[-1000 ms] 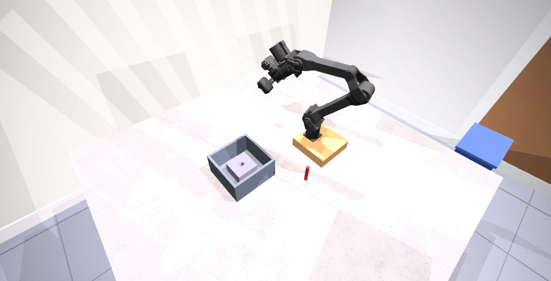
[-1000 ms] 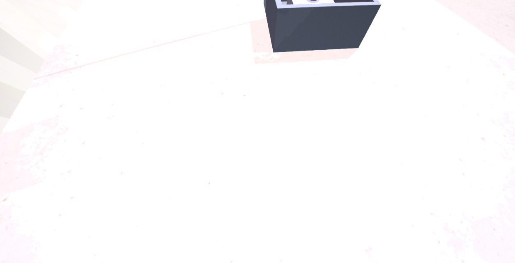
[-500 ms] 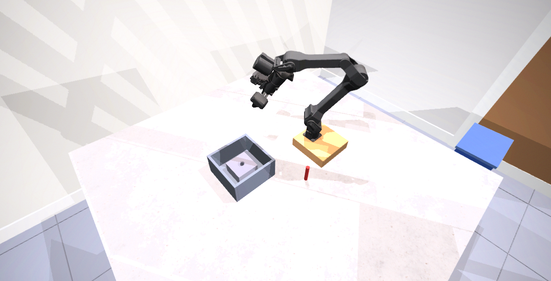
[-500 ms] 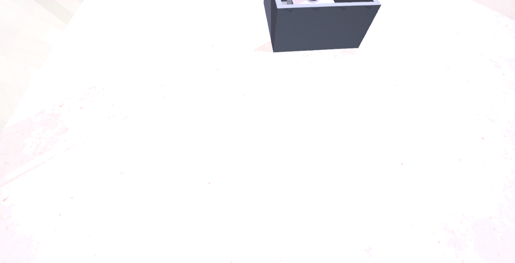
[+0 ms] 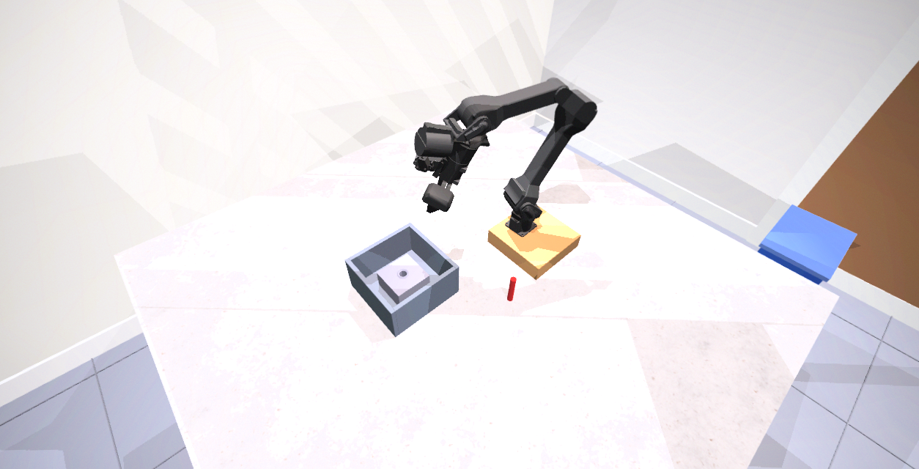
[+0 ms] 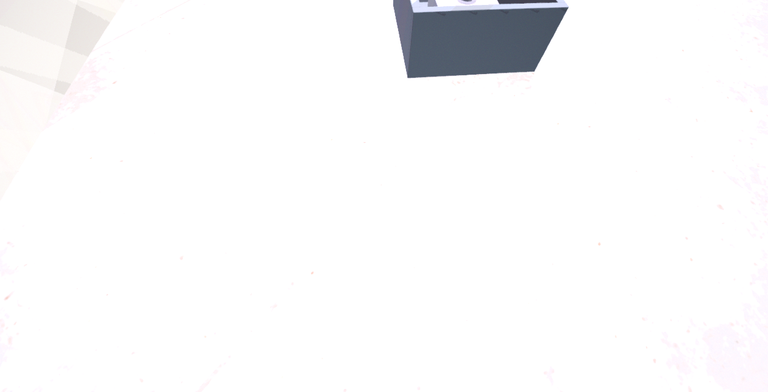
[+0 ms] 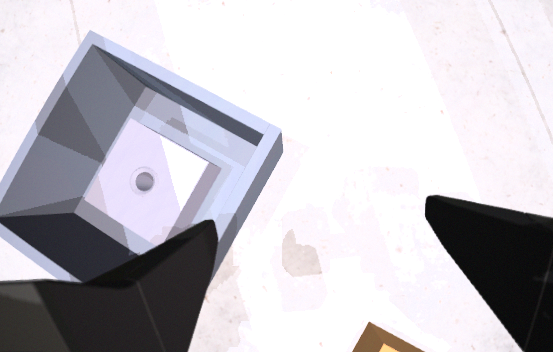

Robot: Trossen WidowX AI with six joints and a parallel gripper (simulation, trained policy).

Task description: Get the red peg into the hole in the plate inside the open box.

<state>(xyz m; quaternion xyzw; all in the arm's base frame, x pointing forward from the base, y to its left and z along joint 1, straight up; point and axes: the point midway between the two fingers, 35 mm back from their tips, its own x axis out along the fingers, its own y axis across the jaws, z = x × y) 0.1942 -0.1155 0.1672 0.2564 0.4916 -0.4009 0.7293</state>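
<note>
The red peg is 25 cm to the left of my gripper tip, 14 cm below it and 3 cm behind it. Also, from my gripper tip: plate 14 cm below, 14 cm ahead, 5 cm to the left; then grey box 16 cm below, 14 cm ahead, 5 cm to the left.
</note>
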